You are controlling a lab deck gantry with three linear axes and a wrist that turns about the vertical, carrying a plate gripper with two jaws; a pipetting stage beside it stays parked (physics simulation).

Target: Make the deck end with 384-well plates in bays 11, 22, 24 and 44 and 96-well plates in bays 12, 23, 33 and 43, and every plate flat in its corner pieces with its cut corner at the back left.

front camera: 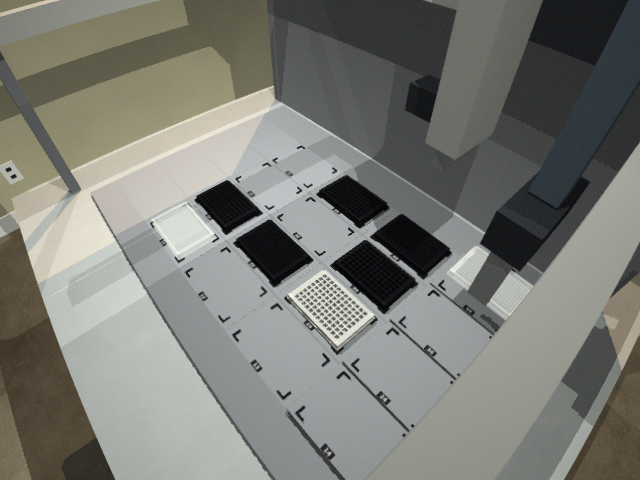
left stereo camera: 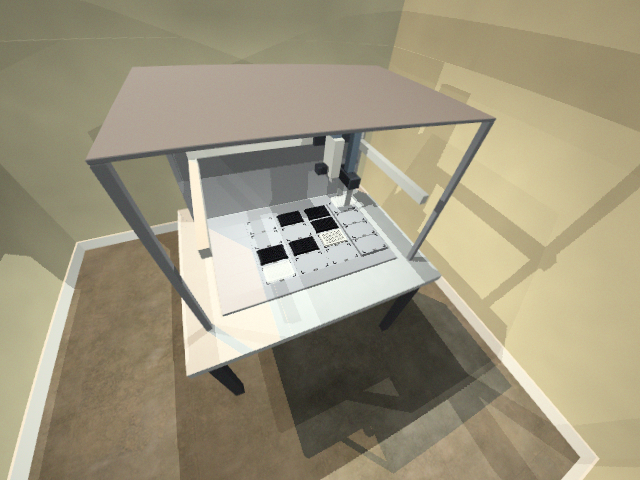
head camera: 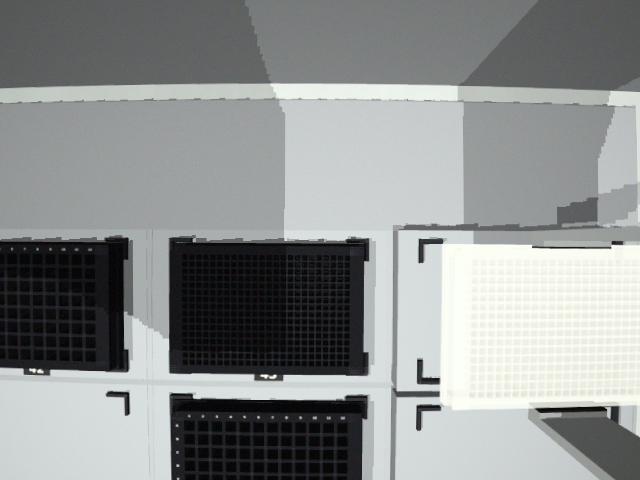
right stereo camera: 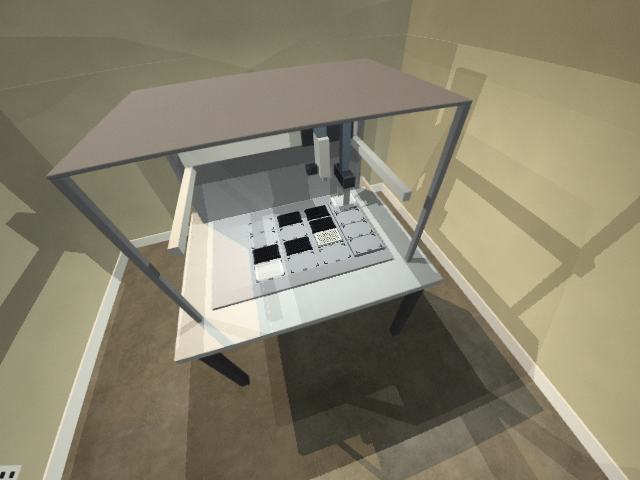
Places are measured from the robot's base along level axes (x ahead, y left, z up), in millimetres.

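Pixels of known places: gripper, fingertip midpoint: [front camera: 492, 281] [left stereo camera: 342, 200] [head camera: 563, 325] [right stereo camera: 343, 199]; robot's base at its link origin: [front camera: 152, 224] [left stereo camera: 267, 283] [right stereo camera: 257, 281].
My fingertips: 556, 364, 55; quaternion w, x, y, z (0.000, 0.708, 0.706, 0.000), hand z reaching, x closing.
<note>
Ahead of a thing's pixels: the offset from my fingertips to its top centre, as dx, dy, dz. "pt": to the spot under its first point.
My gripper [front camera: 493, 281] [head camera: 570, 328] is shut on a white 384-well plate @(+0, +0, +7) [front camera: 509, 294] [head camera: 516, 320], held level above bay 44 and right of its left corner pieces. In the front view, bay 11 holds a white plate @(-492, -321, -40) [front camera: 184, 229] with fine wells, bay 21 a black 96-well plate @(-492, -214, -40) [front camera: 227, 205], bay 22 a black 384-well plate @(-328, -214, -40) [front camera: 273, 251], and bay 23 a cream 96-well plate @(-164, -214, -40) [front camera: 330, 308]. Bay 33 holds a black 96-well plate @(-164, -107, -40) [front camera: 374, 274] [head camera: 266, 444], bay 42 another @(-328, +0, -40) [front camera: 353, 199] [head camera: 49, 304], and bay 43 a black 384-well plate @(-164, +0, -40) [front camera: 412, 244] [head camera: 266, 310]. The cut corners are hard to make out.
The parked pipetting stage [front camera: 467, 77] [left stereo camera: 333, 157] [right stereo camera: 322, 157] hangs left of the gripper's column [left stereo camera: 353, 155] [right stereo camera: 345, 147]. Bays 12, 13, 14, 24, 31, 32, 34 and 41 hold no plate. Frame posts @(pt +148, -477, +367) [left stereo camera: 449, 191] [right stereo camera: 439, 180] stand around the deck.
</note>
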